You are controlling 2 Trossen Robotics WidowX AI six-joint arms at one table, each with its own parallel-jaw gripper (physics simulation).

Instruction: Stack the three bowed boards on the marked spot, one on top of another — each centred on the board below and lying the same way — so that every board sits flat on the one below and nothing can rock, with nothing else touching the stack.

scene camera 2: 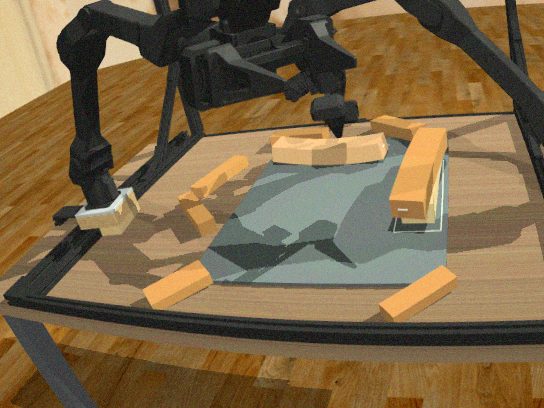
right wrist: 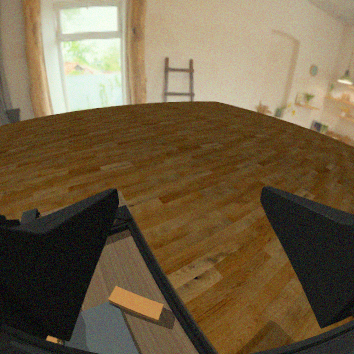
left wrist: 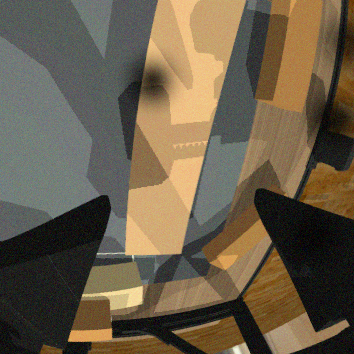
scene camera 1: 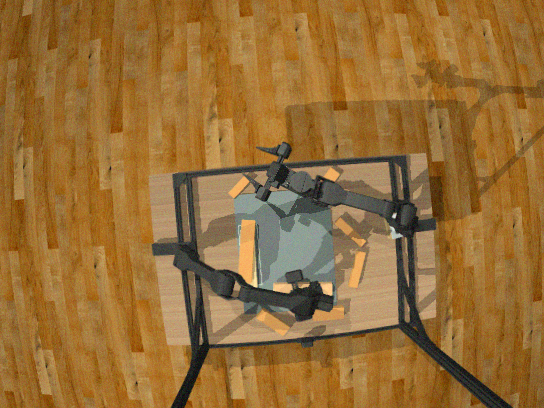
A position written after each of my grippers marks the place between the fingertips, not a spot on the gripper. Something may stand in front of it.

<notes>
My left gripper [scene camera 2: 339, 125] is open, with nothing in its grasp. Also in view: a pale bowed board [left wrist: 120, 283]. My right gripper [scene camera 2: 323, 73] is open and holds nothing. Further things: an orange bowed board [scene camera 2: 410, 197].
The orange bowed board is seen too in the left wrist view [left wrist: 92, 320] and in scene camera 1 [scene camera 1: 247, 239]. My left gripper also shows in the left wrist view [left wrist: 182, 199]. My right gripper is seen too in the right wrist view [right wrist: 190, 194] and in scene camera 1 [scene camera 1: 249, 160].
</notes>
